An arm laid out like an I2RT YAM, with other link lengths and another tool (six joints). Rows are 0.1 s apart.
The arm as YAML. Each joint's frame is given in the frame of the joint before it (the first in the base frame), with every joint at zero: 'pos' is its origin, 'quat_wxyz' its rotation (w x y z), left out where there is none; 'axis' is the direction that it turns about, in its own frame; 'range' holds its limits. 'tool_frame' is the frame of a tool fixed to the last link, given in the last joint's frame.
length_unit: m
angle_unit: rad
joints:
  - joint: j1
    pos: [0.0, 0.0, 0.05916]
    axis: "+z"
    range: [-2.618, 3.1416]
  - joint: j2
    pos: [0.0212, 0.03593, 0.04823]
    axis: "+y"
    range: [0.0, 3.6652]
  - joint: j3
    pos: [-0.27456, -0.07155, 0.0]
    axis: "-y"
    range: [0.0, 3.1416]
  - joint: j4
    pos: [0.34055, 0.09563, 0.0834]
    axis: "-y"
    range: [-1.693, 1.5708]
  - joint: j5
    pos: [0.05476, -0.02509, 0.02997]
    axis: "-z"
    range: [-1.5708, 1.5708]
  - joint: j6
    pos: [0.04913, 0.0, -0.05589]
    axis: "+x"
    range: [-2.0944, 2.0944]
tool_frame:
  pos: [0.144, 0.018, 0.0]
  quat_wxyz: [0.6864, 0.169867, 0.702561, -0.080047]
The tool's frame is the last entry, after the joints.
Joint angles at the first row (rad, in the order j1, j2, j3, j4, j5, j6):
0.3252, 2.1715, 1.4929, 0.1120, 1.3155, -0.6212
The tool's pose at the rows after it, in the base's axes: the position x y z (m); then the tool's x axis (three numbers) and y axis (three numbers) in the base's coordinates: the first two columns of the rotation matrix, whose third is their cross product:
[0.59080 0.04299 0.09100 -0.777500 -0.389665 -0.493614 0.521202 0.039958 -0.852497]
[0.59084 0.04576 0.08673 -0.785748 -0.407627 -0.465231 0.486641 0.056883 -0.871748]
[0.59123 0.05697 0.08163 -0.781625 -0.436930 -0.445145 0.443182 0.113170 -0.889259]
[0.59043 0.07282 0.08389 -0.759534 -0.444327 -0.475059 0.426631 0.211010 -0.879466]
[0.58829 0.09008 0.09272 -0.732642 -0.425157 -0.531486 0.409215 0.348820 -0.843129]
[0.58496 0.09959 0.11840 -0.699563 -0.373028 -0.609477 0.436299 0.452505 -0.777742]
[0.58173 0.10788 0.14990 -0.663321 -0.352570 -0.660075 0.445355 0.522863 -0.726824]
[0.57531 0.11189 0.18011 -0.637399 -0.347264 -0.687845 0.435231 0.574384 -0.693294]
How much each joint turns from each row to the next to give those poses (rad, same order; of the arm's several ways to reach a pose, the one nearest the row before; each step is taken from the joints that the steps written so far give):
0.0004, 0.0001, 0.0000, -0.0008, -0.0004, -0.0046
0.0011, -0.0035, 0.0000, -0.0397, -0.0297, 0.0011
0.0096, -0.0137, 0.0000, -0.0721, -0.0656, 0.0294
0.0126, -0.0344, 0.0004, -0.0923, -0.0862, 0.0839
0.0057, -0.0568, 0.0000, -0.1068, -0.1240, 0.1076
-0.0004, -0.0721, 0.0000, -0.0687, -0.0809, 0.0946
0.0004, -0.0736, 0.0000, -0.0343, -0.0641, 0.0248
-0.0042, -0.0721, 0.0000, -0.0393, -0.0591, -0.0004

